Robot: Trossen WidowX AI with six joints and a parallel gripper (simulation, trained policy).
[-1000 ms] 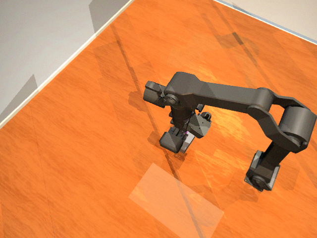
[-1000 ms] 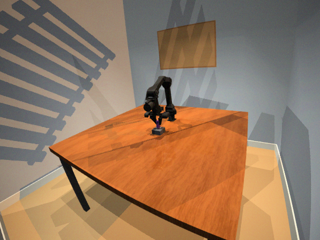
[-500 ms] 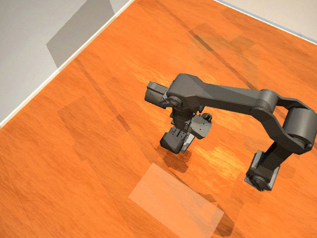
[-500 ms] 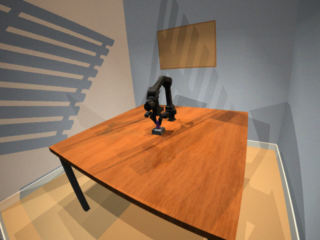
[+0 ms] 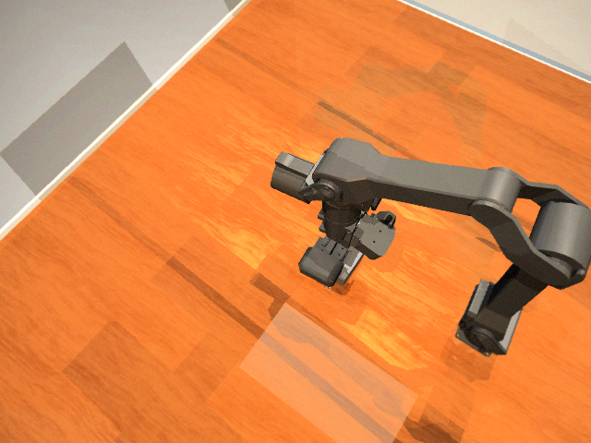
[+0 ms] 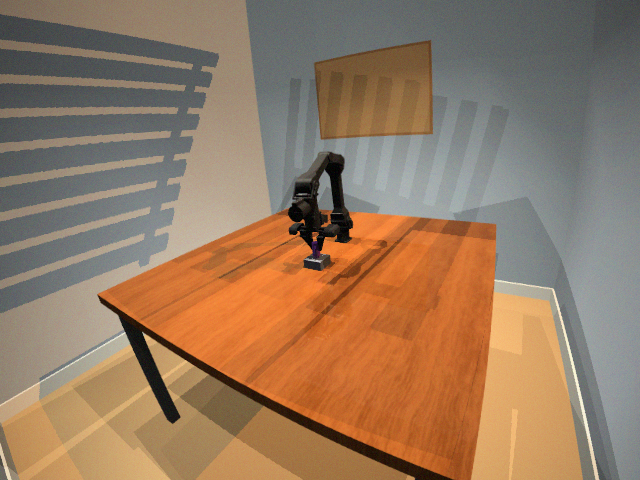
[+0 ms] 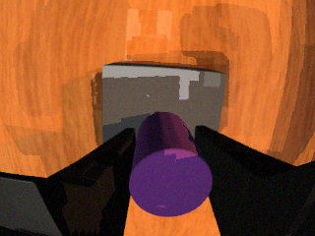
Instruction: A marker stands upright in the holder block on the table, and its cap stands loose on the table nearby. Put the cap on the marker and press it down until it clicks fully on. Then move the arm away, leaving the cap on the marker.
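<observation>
Right now the purple cap is 10 mm ahead of my gripper tip and 10 mm above it. Also, from my gripper tip: grey holder block 40 mm below, 10 mm ahead; then purple marker 10 mm ahead, 10 mm above.
</observation>
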